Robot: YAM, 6 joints.
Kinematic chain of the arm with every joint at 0, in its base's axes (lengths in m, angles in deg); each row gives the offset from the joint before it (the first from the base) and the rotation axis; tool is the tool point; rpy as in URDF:
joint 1: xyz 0 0 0.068 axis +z
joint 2: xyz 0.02 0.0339 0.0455 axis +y
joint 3: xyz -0.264 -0.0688 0 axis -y
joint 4: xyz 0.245 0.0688 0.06 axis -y
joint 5: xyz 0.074 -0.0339 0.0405 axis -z
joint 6: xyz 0.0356 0 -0.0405 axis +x
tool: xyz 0 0 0 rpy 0 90 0
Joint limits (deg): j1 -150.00..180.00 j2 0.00..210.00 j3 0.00..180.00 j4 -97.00..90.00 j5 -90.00..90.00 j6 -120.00..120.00
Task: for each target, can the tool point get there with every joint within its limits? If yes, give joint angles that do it. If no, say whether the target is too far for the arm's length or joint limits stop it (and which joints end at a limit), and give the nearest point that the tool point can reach.
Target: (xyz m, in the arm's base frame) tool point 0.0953 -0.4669 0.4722
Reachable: yes | joints 101.61 40.78 165.42 45.49 -0.98 -91.87
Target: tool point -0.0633 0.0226 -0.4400
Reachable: no: joint limits stop it (at a limit: joint 2) | nearest point -0.0994 0.0355 -0.3509 | short by 0.097 m
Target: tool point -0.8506 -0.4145 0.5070
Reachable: no: too far | nearest point -0.5184 -0.2928 0.3586 | short by 0.384 m
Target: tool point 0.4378 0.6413 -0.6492
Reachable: no: too far | nearest point 0.2711 0.3971 -0.2960 | short by 0.461 m
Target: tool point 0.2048 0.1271 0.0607
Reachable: yes | joints 39.13 129.95 57.83 -81.82 59.46 99.74
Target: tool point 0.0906 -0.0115 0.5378
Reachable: yes | joints -15.51 54.26 102.55 -55.17 -21.72 -6.09
